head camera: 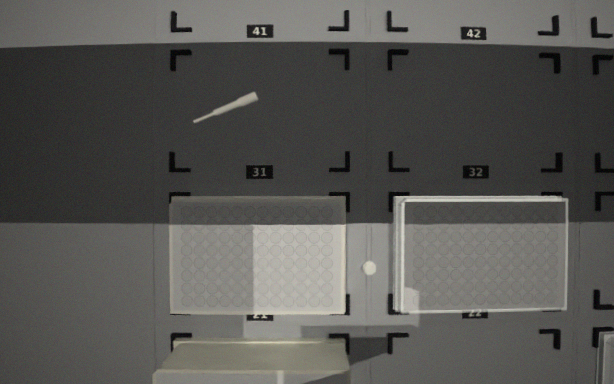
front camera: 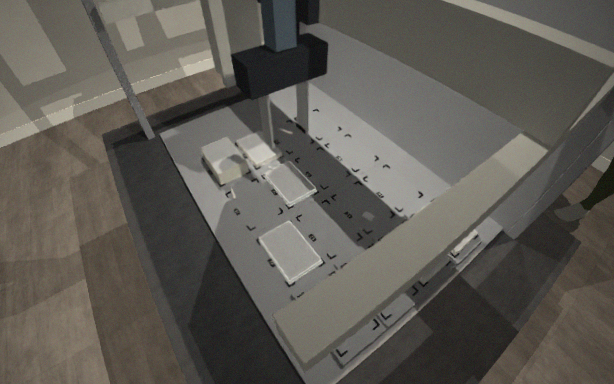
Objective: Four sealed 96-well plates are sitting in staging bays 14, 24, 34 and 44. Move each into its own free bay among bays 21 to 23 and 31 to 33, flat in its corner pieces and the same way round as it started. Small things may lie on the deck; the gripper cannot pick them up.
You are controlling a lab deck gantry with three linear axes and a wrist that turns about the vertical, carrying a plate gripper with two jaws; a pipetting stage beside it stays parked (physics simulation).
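Frame: origin at the robot's base, x up, y right, z ahead, level; metres.
Seen in the pictures: gripper, fingertip midpoint: (front camera: 286, 136); robot's base, origin of the base link: (front camera: 203, 158).
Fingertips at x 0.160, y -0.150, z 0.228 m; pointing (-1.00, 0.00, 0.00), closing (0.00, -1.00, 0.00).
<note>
Pixels of each thing's top centre, then the offset from my fingertips to it. "spot": a spot on its surface instead.
- tan-edged sealed plate, middle of its top: (head camera: 256, 257) (front camera: 258, 146) dx -0.146, dy +0.000, dz -0.164 m
- sealed plate with a clear white rim, middle of its top: (head camera: 486, 255) (front camera: 289, 180) dx -0.146, dy +0.000, dz +0.000 m
- tall pale box, middle of its top: (front camera: 222, 154) dx -0.118, dy +0.107, dz -0.164 m
- clear-rimmed plate, middle of its top: (front camera: 289, 248) dx -0.146, dy +0.107, dz +0.164 m
- pipette tip, surface spot: (head camera: 227, 107) spot: dx -0.155, dy -0.108, dz -0.187 m
- small disc, middle of its top: (head camera: 370, 269) dx -0.156, dy +0.012, dz -0.082 m
- pale scrap, middle of its top: (front camera: 368, 215) dx -0.159, dy -0.098, dz +0.194 m
My gripper (front camera: 287, 140) is open and empty, its jaws hanging over the far left of the deck near bay 21. A tan-edged sealed plate (front camera: 257, 149) (head camera: 257, 260) lies flat in bay 21. A sealed plate with a clear white rim (front camera: 290, 183) (head camera: 485, 255) lies flat in bay 22. Another plate (front camera: 465, 245) sits in staging bay 44, partly hidden by the front beam. The corner pieces of bays 14 and 24 show with no plate in them. Bay 34 is mostly hidden behind the beam, and I cannot tell its contents. The jaws do not show in the head view.
A tall pale box (front camera: 223, 160) (head camera: 250, 360) stands in bay 11. A clear-rimmed plate (front camera: 290, 251) (head camera: 607, 357) sits in bay 13. A pipette tip (head camera: 227, 107) lies in bay 31, a small disc (head camera: 369, 268) between bays 21 and 22, and a pale scrap (front camera: 368, 216) in bay 33.
</note>
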